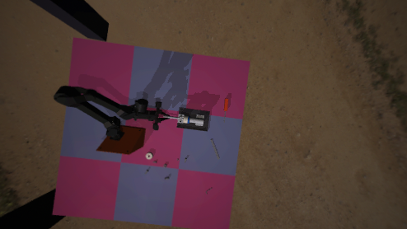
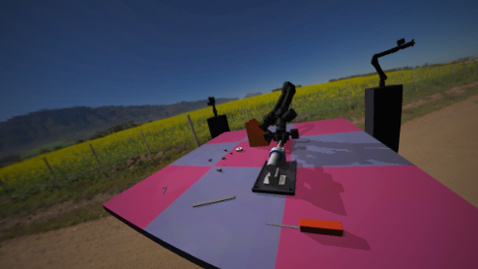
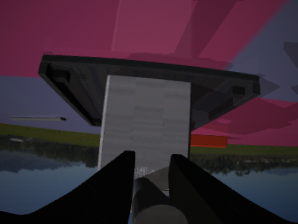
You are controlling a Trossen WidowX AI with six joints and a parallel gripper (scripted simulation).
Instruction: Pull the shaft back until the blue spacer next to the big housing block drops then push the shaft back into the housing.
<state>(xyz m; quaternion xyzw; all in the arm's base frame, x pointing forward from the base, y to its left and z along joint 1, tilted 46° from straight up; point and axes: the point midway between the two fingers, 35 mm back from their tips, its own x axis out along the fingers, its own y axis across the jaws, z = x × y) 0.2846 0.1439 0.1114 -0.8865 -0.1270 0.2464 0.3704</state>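
The blue spacer is 13 cm ahead of my gripper tip, 2 cm above it and 1 cm to the left of it. Round my gripper tip: white ring (32 cm to the right, 12 cm behind, 6 cm below); screwdriver (39 cm ahead, 11 cm to the left, 6 cm below).
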